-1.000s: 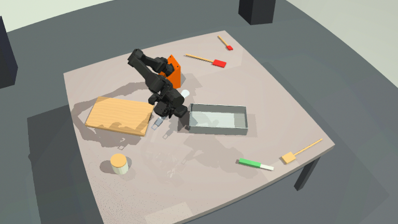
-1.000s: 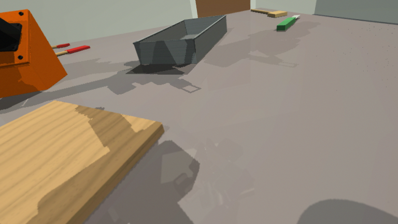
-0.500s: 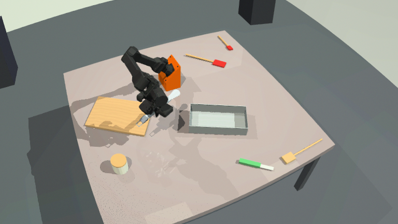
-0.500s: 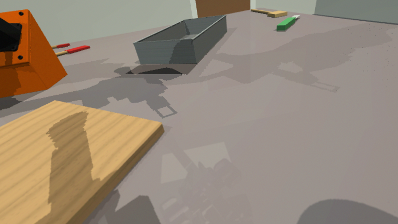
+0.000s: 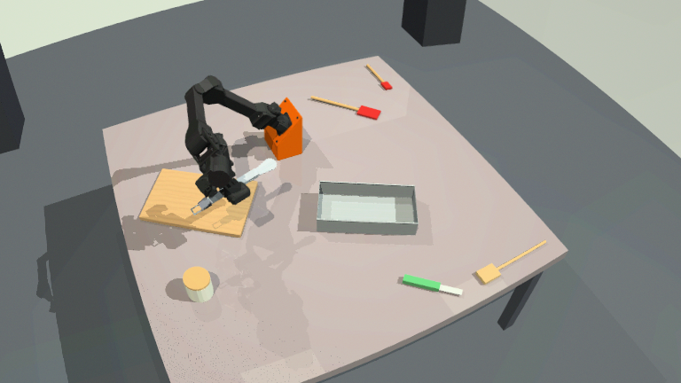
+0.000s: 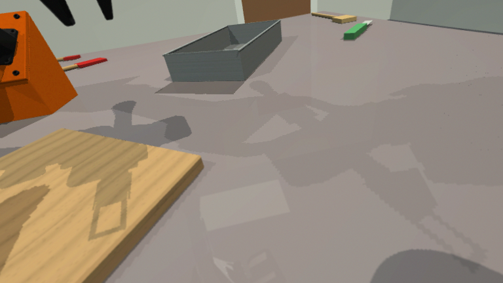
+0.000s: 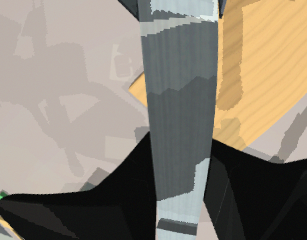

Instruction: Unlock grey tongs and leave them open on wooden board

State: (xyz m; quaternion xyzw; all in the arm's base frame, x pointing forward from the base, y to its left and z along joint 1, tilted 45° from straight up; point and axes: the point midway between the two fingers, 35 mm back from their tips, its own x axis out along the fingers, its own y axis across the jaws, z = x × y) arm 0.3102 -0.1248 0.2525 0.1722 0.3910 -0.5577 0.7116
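Right now the wooden board is 16 cm behind my gripper tip, 13 cm below it and 8 cm to the right of it. From my gripper tip the other things lie so: green-handled tool (49 cm to the left, 40 cm ahead, 13 cm below); cork-lidded jar (20 cm ahead, 15 cm to the right, 11 cm below); grey roasting tin (42 cm to the left, 11 cm below, 6 cm ahead).
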